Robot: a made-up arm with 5 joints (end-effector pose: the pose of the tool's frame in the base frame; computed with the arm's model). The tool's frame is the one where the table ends. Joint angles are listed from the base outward.
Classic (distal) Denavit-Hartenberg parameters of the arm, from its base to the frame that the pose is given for. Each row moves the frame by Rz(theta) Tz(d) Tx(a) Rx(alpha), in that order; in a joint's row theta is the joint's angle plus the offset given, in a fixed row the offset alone. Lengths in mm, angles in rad.
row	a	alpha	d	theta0
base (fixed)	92.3	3.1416	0	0
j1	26.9	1.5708	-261.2	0
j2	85	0	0	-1.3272
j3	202.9	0	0	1.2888
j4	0	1.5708	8.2	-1.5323
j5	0	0	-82.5	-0.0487
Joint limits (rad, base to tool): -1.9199..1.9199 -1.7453..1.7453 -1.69..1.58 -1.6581..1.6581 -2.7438..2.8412
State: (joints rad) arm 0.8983 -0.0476 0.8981 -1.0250 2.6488
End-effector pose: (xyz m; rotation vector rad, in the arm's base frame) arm 0.2634 -0.2016 0.2116 -1.8862 0.3401 1.2093
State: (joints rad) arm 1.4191 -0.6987 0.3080 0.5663 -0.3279
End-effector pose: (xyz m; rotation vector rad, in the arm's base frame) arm 0.1390 -0.2511 0.4075 -0.7812 -1.3604 -1.4637
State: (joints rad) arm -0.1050 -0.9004 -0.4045 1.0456 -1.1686
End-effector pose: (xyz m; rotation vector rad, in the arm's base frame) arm 0.1914 0.0187 0.5473 1.1678 -1.5012 -0.7725
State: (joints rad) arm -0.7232 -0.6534 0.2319 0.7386 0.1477
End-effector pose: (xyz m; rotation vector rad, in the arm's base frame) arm 0.2767 0.1737 0.4035 0.3947 -1.2234 0.7093
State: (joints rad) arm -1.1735 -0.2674 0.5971 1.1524 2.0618
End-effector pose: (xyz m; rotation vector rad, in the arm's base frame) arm 0.1724 0.2121 0.2057 0.0559 0.1253 -3.0936
